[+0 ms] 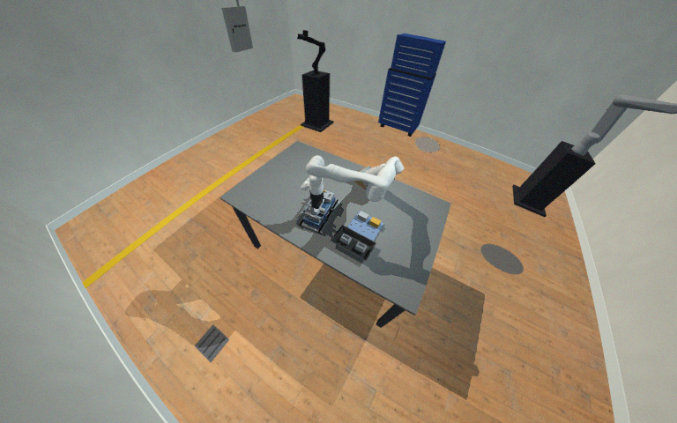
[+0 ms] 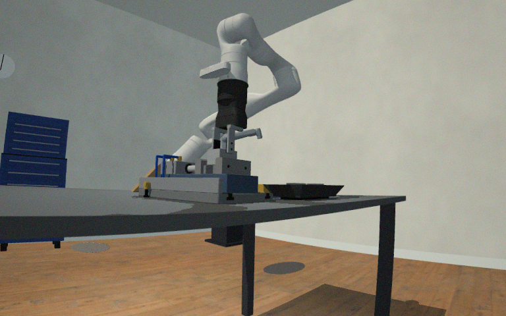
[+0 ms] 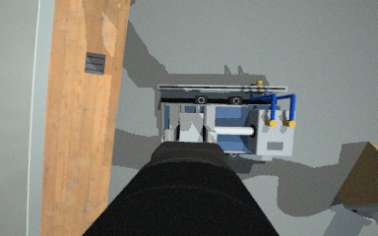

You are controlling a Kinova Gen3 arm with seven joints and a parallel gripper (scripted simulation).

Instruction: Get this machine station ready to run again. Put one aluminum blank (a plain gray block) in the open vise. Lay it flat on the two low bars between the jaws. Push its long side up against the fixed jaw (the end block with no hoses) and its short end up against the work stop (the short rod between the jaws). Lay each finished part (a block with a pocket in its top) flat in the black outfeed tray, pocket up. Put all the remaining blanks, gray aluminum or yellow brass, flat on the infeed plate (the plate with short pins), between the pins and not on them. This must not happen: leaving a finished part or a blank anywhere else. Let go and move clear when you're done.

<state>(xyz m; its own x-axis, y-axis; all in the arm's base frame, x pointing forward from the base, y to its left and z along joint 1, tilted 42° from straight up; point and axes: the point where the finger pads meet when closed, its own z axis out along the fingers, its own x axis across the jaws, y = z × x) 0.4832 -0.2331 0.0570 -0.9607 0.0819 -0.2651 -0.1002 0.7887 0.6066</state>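
Right now my hand is 30 mm above the gray blank. The rest, counted from my hand: yellow brass blank: 350 mm to the left, 170 mm behind, 100 mm below.
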